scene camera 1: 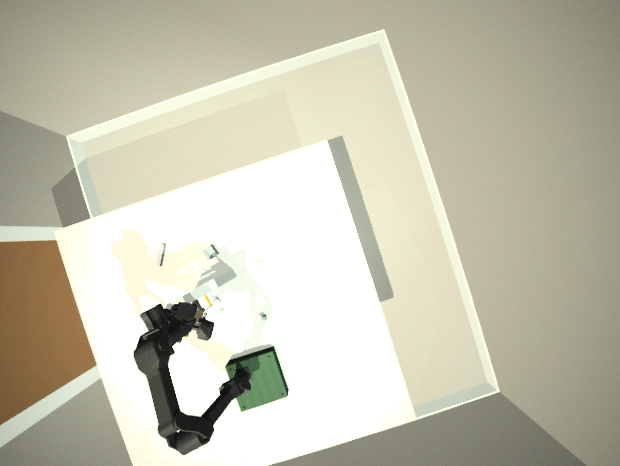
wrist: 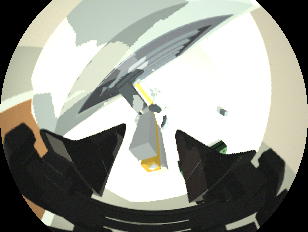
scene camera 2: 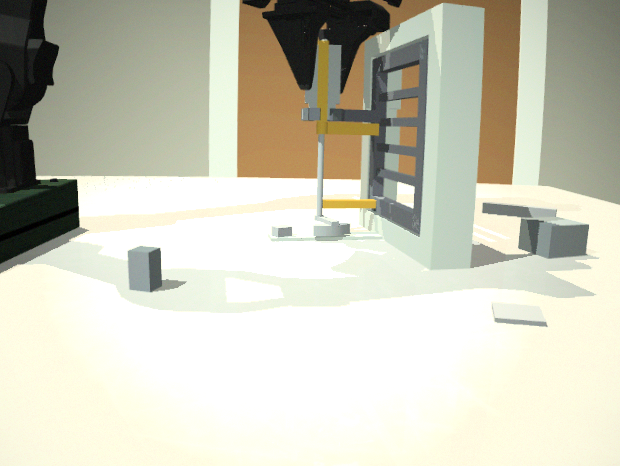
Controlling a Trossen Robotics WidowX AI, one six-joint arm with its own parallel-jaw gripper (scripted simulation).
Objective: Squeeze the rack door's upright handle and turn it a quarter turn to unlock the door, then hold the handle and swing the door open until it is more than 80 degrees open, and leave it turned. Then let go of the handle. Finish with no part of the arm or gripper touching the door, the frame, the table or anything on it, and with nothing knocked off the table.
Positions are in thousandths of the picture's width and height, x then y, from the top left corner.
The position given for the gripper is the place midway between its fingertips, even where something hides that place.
Note:
The gripper (scene camera 2: 520,198) is open, with nothing in its grasp. Further things: a rack door (scene camera 2: 673,117), a grey block (scene camera 2: 888,510) and a flat tile (scene camera 2: 823,673).
The gripper also shows in scene camera 1 (scene camera 1: 319,677) and in the wrist view (wrist: 492,558). The rack door also shows in the wrist view (wrist: 479,256).

